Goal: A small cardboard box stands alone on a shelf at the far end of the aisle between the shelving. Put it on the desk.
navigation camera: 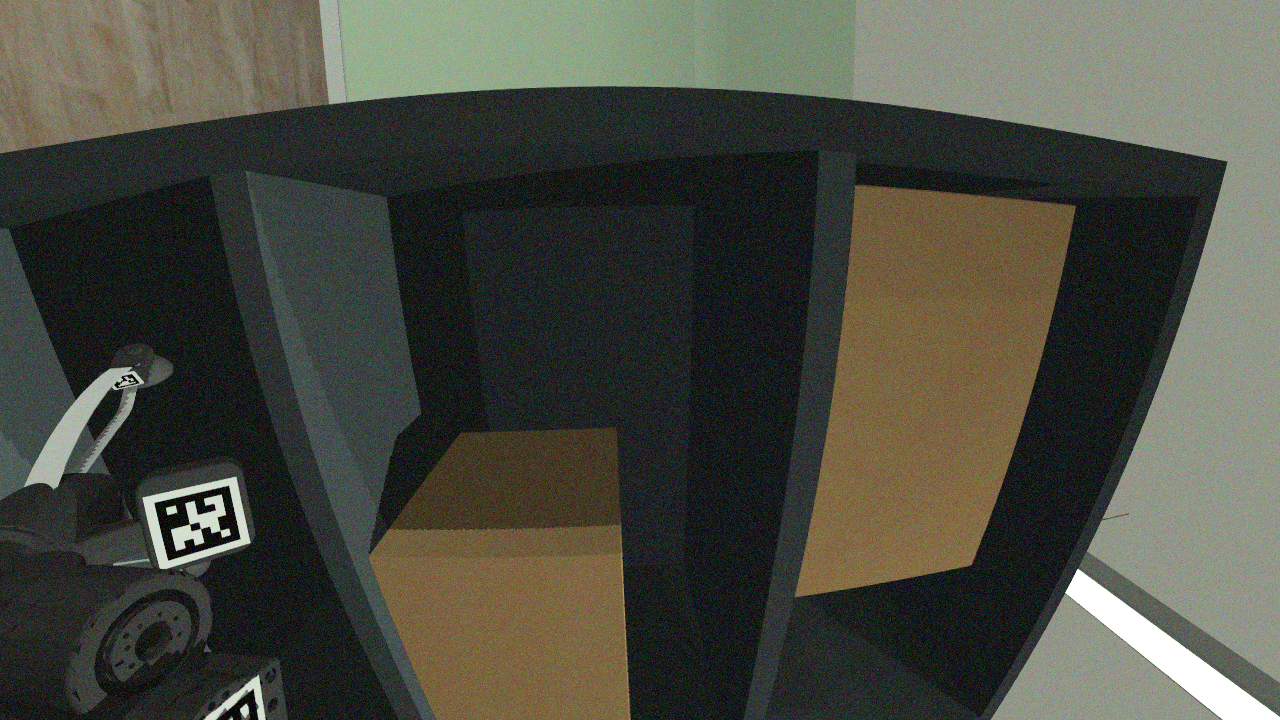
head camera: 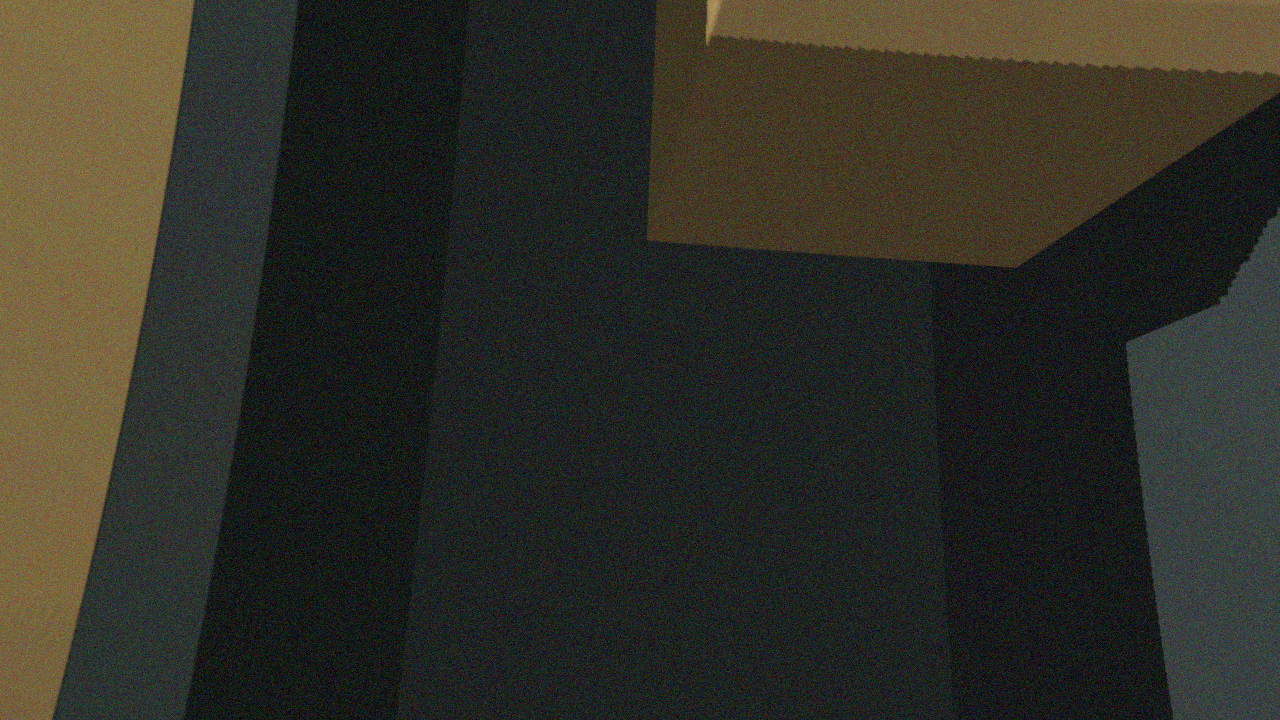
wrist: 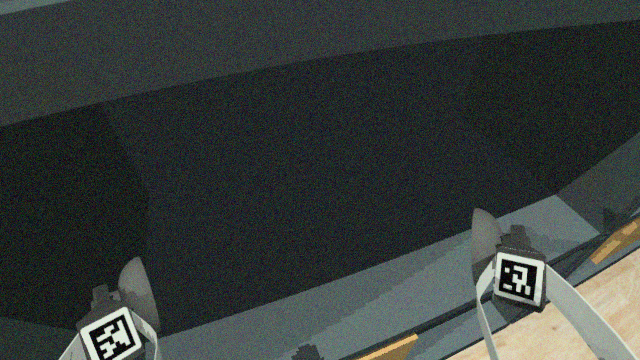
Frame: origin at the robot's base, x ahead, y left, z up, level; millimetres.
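Seen in the pictures: gripper, fingertip midpoint: [wrist: 313, 261].
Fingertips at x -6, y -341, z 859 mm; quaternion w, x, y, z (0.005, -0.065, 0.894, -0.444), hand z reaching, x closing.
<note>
Offsets run from my fingertips to a thing's top centre. "*": to the spot under its first point. Level surfaces: height alone.
My gripper [wrist: 313, 261] is open, its two fingertips wide apart with no object between them. It is in front of a dark compartment of the shelving [navigation camera: 608, 125] [wrist: 400, 280]; one fingertip shows at the left in the navigation view, the other is mostly hidden there. A cardboard box @(dz +402, dx -271, dy -301 mm) [navigation camera: 537, 626] stands in the middle compartment in the navigation view. A larger-looking cardboard face @(* dz +713, dx +47, dy -30 mm) [navigation camera: 930, 385] fills much of the right compartment. Cardboard also shows in the head view, as a box [head camera: 895, 152] at the top and a tan face @(* dz +618, dx +25, dy -38 mm) [head camera: 80, 268] at the left. I cannot tell whether any is the task's box. The desk does not show.
An upright divider [navigation camera: 805, 402] separates the middle and right compartments; another divider [navigation camera: 295, 402] stands right of my wrist. Behind the shelving are a green wall [navigation camera: 537, 44] and a brown wooden panel [navigation camera: 161, 62]. A light wood surface @(dz -858 mm) [wrist: 545, 335] lies at the wrist view's lower right.
</note>
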